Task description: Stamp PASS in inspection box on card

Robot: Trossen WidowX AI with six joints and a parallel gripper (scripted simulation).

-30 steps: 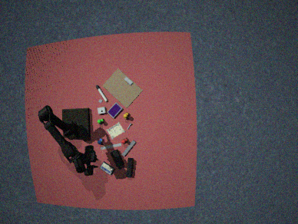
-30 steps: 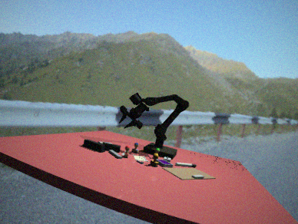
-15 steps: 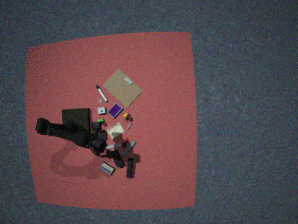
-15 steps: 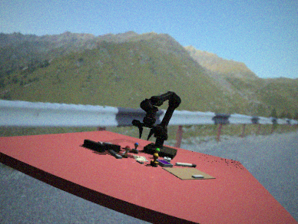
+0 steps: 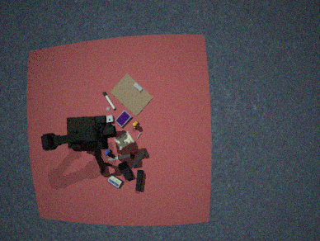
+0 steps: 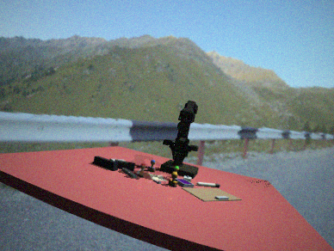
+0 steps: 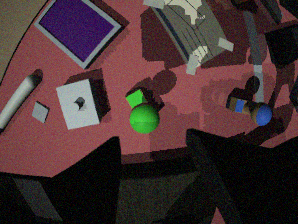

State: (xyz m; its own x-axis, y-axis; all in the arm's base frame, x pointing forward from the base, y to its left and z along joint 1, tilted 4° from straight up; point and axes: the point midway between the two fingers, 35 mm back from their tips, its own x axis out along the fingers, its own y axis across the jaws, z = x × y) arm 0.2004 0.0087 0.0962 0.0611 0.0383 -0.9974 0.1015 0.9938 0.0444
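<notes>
The green-knobbed PASS stamp is 7 cm below my gripper tip. The rest, counted from my gripper tip: white inspection card (9 cm ahead, 8 cm to the right, 9 cm below); purple ink pad (11 cm ahead, 6 cm to the left, 9 cm below); blue-knobbed stamp (2 cm behind, 14 cm to the right, 7 cm below).
</notes>
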